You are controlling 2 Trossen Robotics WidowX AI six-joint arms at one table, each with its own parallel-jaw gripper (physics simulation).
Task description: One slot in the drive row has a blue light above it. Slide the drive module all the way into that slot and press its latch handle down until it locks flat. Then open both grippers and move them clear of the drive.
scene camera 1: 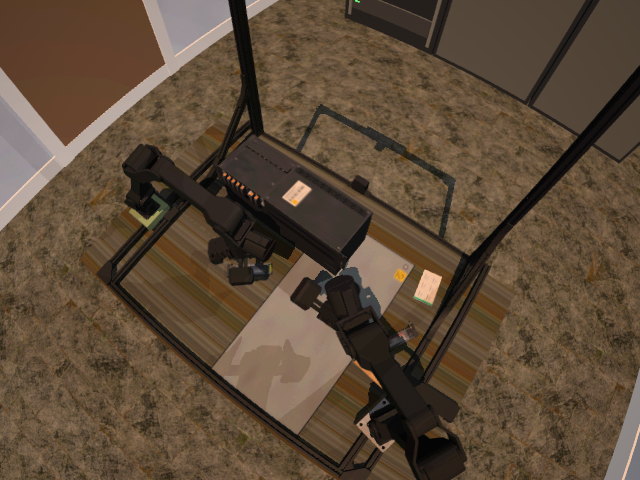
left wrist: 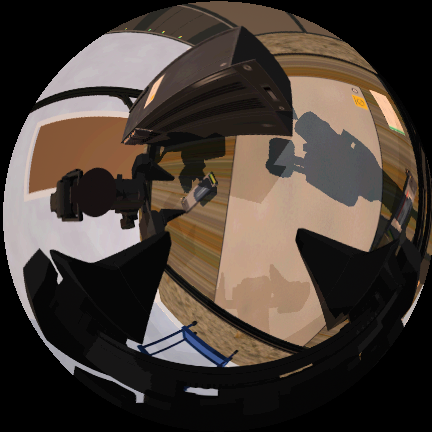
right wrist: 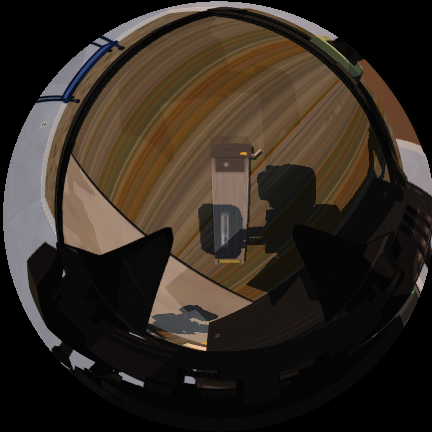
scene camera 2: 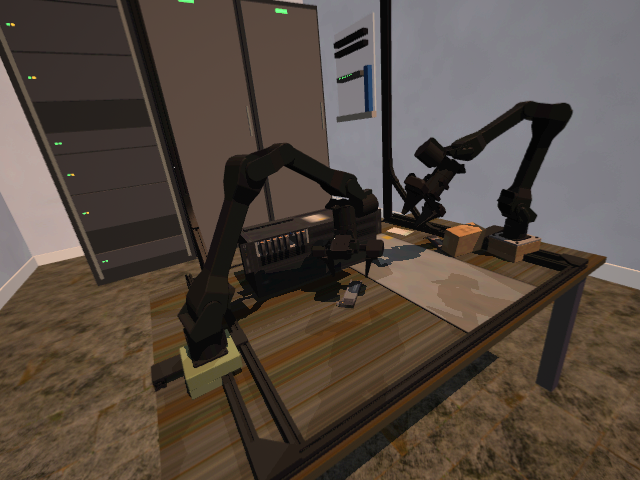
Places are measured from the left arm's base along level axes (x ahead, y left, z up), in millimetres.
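Where they show: left gripper, fingertip midpoint: (scene camera 1: 311,299) (left wrist: 235,236) (scene camera 2: 409,221); right gripper, fingertip midpoint: (scene camera 1: 245,263) (left wrist: 178,193) (right wrist: 235,232) (scene camera 2: 350,276); left arm's base, link origin: (scene camera 1: 383,425) (scene camera 2: 514,236); right arm's base, link origin: (scene camera 1: 147,207) (scene camera 2: 208,351).
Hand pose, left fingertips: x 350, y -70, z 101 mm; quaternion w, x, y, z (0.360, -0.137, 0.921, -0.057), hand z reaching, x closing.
Note:
Each offset is from my left fingertips to the centre of the thing. Level surfaces: height alone.
The drive module @(dx +227, dy +47, dz -157 mm) (scene camera 1: 262,271) (scene camera 2: 349,297) (left wrist: 195,197) (right wrist: 230,185) lies on the wooden table in front of the drive chassis @(dx +272, dy -164, dz -74 mm) (scene camera 1: 320,211) (scene camera 2: 248,266) (left wrist: 200,95). Its small latch handle @(dx +277, dy +83, dz -157 mm) (right wrist: 257,153) sticks out sideways at its front end. My right gripper (scene camera 2: 349,273) (right wrist: 235,232) is open above the drive module, its fingers apart from it. My left gripper (scene camera 2: 412,219) (left wrist: 235,236) is open and empty, high over the right side of the table. The drive row @(dx +386, dy -137, dz -27 mm) (scene camera 1: 240,187) (scene camera 2: 281,246) shows several orange-marked drives. I cannot make out the blue light or which slot it marks.
A pale mat @(dz -160 mm) (scene camera 1: 289,330) (scene camera 2: 429,279) (left wrist: 260,215) lies right of the drive module. A second module @(dx -209, dy -124, dz -157 mm) (scene camera 1: 404,334) (left wrist: 404,200), an orange-brown box @(dx -236, dy -23, dz -118 mm) (scene camera 2: 461,240) and a white card @(dx -174, dy -310, dz -162 mm) (scene camera 1: 428,286) (scene camera 2: 400,231) (left wrist: 387,111) lie toward the right. Dark frame rails edge the table.

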